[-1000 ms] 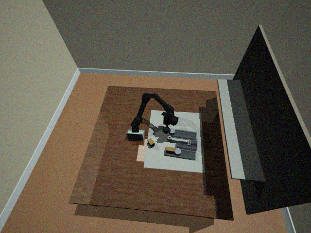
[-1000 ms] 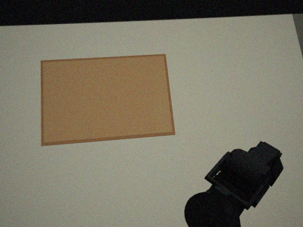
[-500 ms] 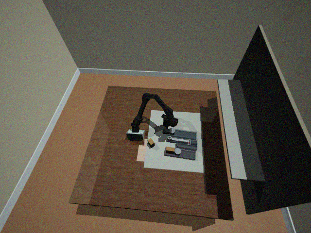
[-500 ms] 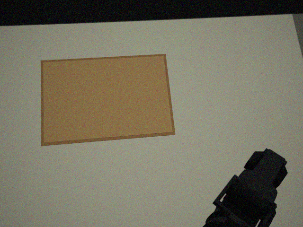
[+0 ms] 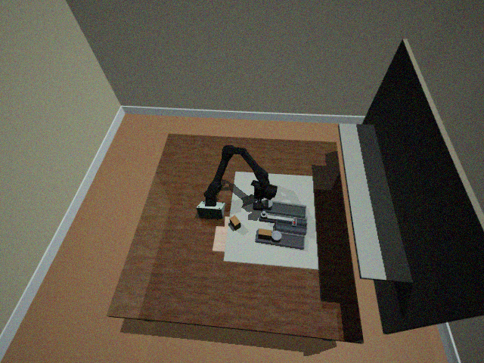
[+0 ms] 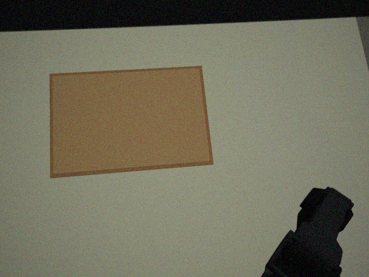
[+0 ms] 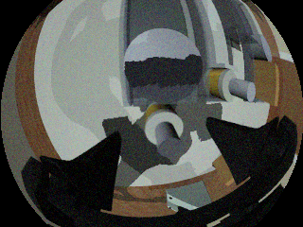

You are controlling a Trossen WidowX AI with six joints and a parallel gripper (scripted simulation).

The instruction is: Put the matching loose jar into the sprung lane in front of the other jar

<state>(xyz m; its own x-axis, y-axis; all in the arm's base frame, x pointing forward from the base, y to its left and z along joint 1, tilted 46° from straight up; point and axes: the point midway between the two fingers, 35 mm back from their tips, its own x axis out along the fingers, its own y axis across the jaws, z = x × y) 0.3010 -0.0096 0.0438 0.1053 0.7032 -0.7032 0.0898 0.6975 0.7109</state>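
The orange box lies 210 mm to the right of my gripper tip and 30 mm ahead of it.
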